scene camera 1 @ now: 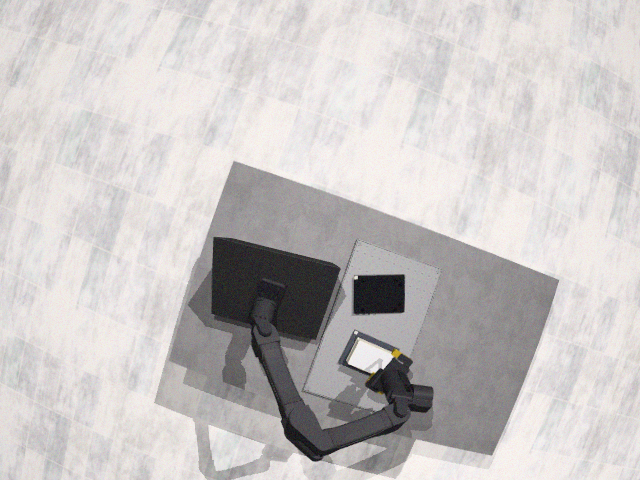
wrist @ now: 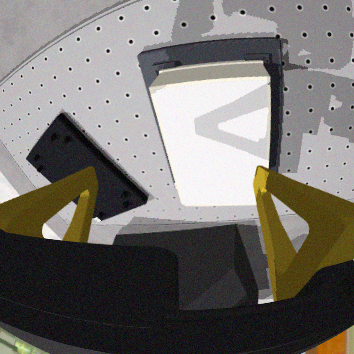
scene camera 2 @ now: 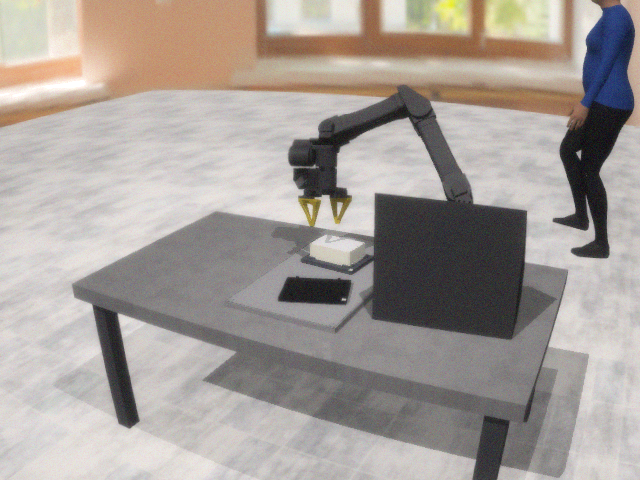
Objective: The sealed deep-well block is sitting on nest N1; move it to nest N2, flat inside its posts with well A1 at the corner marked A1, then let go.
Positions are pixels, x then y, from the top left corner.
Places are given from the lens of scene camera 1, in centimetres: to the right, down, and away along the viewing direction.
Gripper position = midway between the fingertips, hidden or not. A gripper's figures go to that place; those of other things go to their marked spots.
my gripper (scene camera 1: 384, 361): 20, 37, 128
white block (scene camera 1: 364, 355): 14, 36, 134
black nest plate (scene camera 1: 372, 293): 16, 17, 138
grey perforated base plate (scene camera 1: 329, 378): 3, 45, 138
